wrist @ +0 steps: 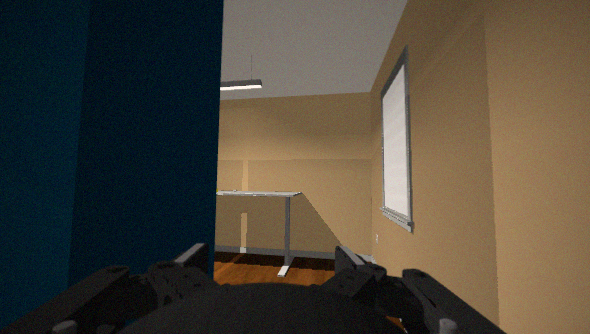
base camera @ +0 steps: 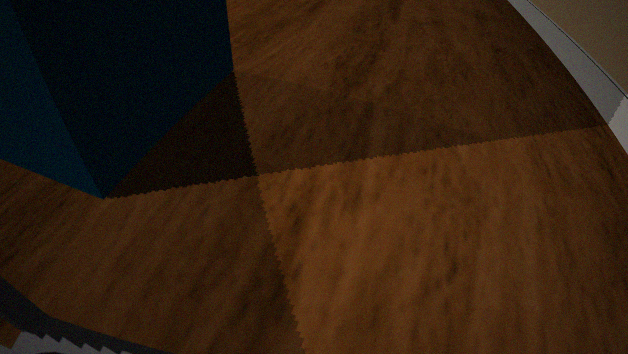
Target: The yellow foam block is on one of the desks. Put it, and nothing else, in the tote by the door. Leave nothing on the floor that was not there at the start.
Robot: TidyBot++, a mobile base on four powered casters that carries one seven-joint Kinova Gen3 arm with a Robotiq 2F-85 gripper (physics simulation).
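Places are measured from the arm's base along level axes (x right, y up, z back), in centimetres.
Pixels of known places: gripper, between the fingertips: (wrist: 272, 259).
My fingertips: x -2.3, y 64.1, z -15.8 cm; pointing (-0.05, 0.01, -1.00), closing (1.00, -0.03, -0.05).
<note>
Behind a point stands the place of what it marks.
My gripper (wrist: 272, 259) {x -2.3, y 64.1, z -15.8 cm} is open, with no object between its fingers. A white-topped desk (wrist: 265, 194) {x -28.8, y 54.8, z -266.3 cm} with a grey leg stands across the room in the wrist view, its left part hidden behind a blue panel. A tiny yellow spot (wrist: 218, 190) {x -101.9, y 56.7, z -323.0 cm} shows on the desk top right at the panel's edge; it is too small to tell what it is. The tote and the door do not show in either view.
A tall dark blue panel (base camera: 140, 75) {x -33.3, y -26.4, z -53.4 cm} (wrist: 150, 140) {x -33.5, y 78.7, z -52.1 cm} stands close on the left. A tan wall (wrist: 445, 150) {x 75.4, y 85.9, z -106.3 cm} with a window (wrist: 396, 145) {x 90.7, y 102.1, z -186.9 cm} runs along the right. A ceiling lamp (wrist: 242, 85) {x -50.5, y 168.7, z -224.6 cm} hangs at the back. The wooden floor (base camera: 400, 225) {x 8.4, y -39.7, z -38.6 cm} has shadows across it.
</note>
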